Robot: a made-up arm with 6 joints.
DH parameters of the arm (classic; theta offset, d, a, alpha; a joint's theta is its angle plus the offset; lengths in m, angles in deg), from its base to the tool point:
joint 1: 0 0.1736 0 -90
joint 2: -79.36 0 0.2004 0
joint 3: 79.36 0 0.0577 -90
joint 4: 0 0.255 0 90
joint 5: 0 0 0.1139 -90
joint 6: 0 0.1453 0 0
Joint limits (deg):
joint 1: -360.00..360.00
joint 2: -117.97..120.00
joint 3: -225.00..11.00
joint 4: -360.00..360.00
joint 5: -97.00..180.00
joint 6: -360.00..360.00
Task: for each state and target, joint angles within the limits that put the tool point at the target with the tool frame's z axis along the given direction. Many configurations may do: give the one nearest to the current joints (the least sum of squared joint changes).
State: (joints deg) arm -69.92 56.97 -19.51 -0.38 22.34 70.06
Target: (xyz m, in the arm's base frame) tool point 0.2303 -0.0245 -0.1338 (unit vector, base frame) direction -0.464 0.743 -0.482
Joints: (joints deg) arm -19.90 48.57 -58.74 35.31 69.34 70.06
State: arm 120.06 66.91 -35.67 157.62 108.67 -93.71
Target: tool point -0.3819 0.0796 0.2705 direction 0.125 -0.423 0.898
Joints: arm 149.63 34.75 -69.69 129.71 156.92 -93.71
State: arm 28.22 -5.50 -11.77 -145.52 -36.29 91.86
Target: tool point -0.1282 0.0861 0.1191 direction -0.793 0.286 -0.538
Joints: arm 3.72 8.41 10.88 -148.59 -40.26 91.86
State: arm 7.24 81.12 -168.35 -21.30 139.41 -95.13
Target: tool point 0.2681 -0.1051 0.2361 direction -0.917 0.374 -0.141
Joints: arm -22.16 47.54 -144.93 1.89 179.29 -95.13
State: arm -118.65 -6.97 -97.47 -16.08 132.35 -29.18
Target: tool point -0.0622 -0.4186 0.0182 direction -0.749 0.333 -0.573
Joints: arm -85.28 39.40 -86.87 -46.25 84.41 -29.18
